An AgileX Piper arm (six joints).
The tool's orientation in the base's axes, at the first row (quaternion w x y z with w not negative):
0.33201 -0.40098 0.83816 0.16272
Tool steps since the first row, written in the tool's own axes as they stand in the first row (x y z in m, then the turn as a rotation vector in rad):
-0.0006 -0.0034 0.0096 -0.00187 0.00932 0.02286
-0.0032 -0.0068 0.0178 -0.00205 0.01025 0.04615
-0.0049 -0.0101 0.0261 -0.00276 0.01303 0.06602
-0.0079 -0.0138 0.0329 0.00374 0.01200 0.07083
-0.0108 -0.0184 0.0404 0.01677 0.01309 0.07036
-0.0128 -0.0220 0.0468 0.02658 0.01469 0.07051
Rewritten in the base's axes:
0.0070 0.0034 -0.0066 0.00332 0.01921 -0.01526
0.0144 0.0071 -0.0108 0.01260 0.03244 -0.03206
0.0212 0.0105 -0.0157 0.01923 0.04529 -0.04599
0.0284 0.0136 -0.0186 0.01910 0.04358 -0.05396
0.0365 0.0164 -0.0221 0.01208 0.03665 -0.06256
0.0430 0.0187 -0.0254 0.00641 0.03220 -0.06940

